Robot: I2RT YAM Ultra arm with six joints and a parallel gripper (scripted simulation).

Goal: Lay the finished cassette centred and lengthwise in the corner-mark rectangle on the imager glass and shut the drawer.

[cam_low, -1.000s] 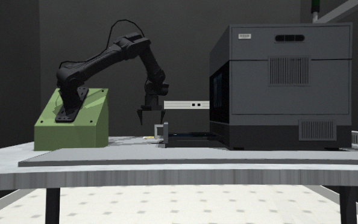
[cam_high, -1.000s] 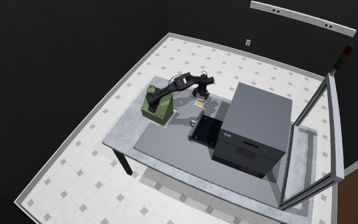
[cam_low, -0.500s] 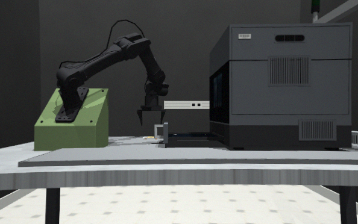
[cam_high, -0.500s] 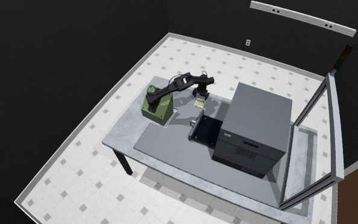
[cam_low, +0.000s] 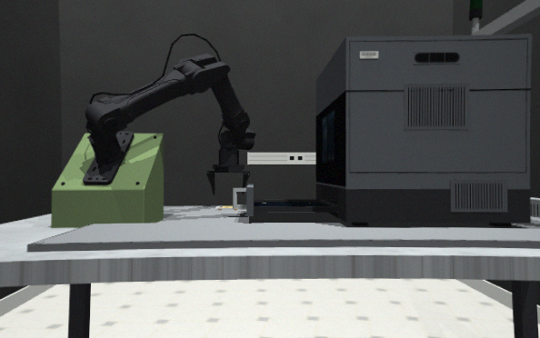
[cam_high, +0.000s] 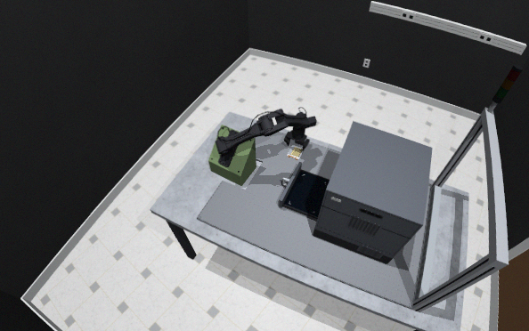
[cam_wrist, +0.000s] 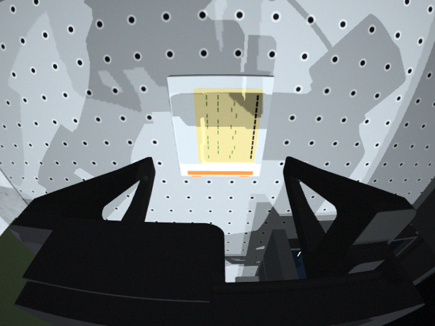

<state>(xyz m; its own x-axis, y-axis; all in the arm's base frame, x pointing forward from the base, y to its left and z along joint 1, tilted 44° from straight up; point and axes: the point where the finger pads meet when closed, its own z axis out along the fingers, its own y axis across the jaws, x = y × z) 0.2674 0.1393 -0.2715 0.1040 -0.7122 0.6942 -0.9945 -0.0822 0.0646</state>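
My hand is 50 mm above the cassette. From my hand the other things lie so: imager drawer: 210 mm ahead, 240 mm to the right.
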